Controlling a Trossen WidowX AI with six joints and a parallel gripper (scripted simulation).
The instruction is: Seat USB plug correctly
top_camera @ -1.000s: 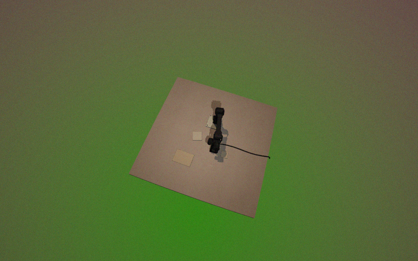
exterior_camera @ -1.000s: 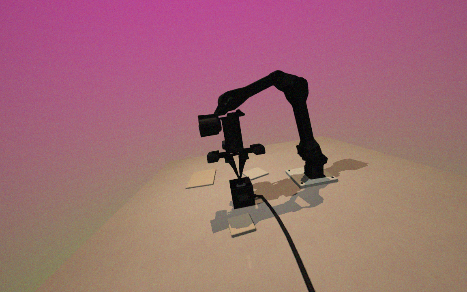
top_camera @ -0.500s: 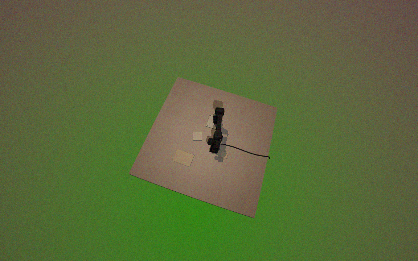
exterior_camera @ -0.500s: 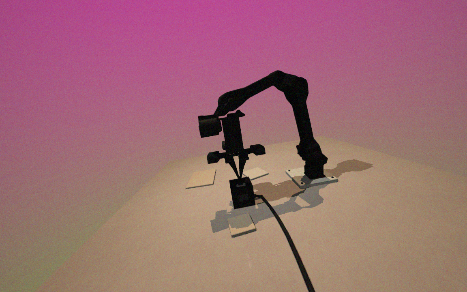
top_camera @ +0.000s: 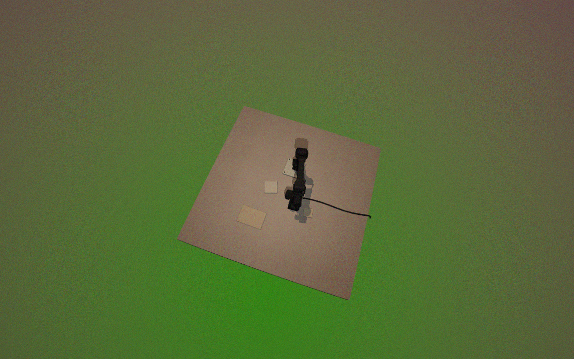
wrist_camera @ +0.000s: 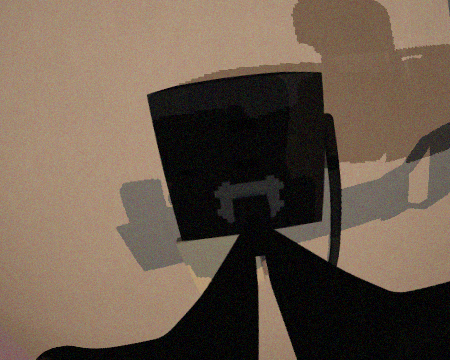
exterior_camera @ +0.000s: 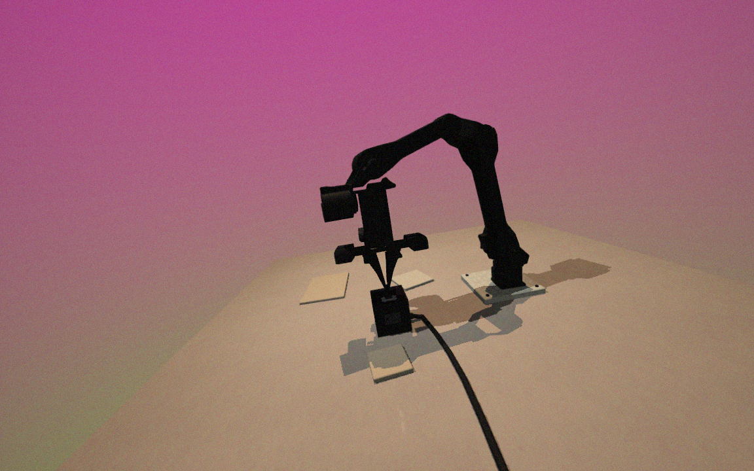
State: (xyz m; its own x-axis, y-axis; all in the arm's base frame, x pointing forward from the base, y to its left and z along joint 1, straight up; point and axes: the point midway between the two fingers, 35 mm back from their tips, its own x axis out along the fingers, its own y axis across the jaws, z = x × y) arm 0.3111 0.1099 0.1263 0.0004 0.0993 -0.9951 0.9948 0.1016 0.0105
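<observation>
The dark USB plug lies 2 cm below my gripper tip. Also, from my gripper tip: light socket 4 cm below.
</observation>
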